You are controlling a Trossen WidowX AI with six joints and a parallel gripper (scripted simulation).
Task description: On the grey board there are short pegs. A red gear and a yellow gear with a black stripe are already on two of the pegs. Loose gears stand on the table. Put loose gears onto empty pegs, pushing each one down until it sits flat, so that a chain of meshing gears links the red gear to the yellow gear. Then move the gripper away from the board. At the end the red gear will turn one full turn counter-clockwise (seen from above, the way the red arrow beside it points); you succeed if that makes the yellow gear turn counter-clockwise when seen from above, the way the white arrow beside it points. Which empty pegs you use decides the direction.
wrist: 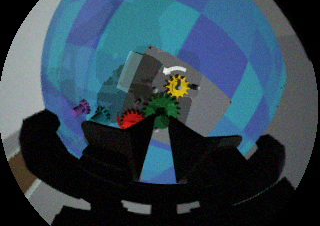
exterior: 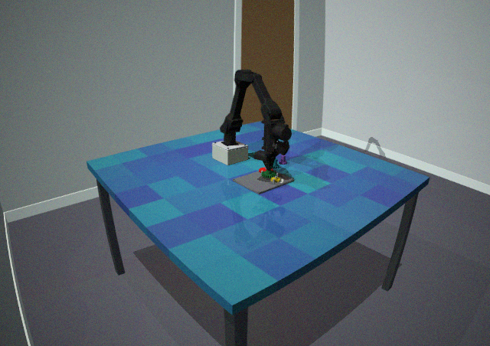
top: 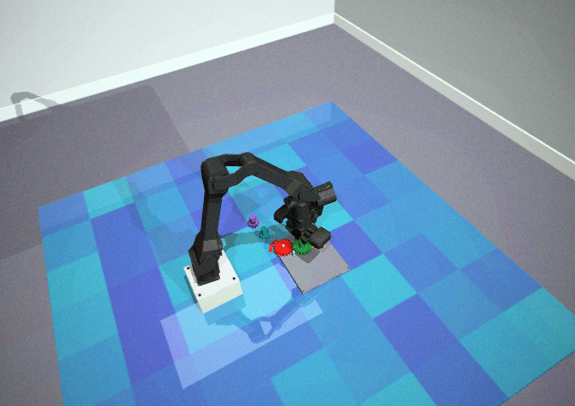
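The green gear is 10 mm below my gripper tip. The rest, counted from my gripper tip: small teal gear (100 mm to the left, 100 mm behind, 30 mm below); yellow gear (50 mm ahead, 30 mm below); red gear (60 mm behind, 30 mm below, 20 mm to the left).
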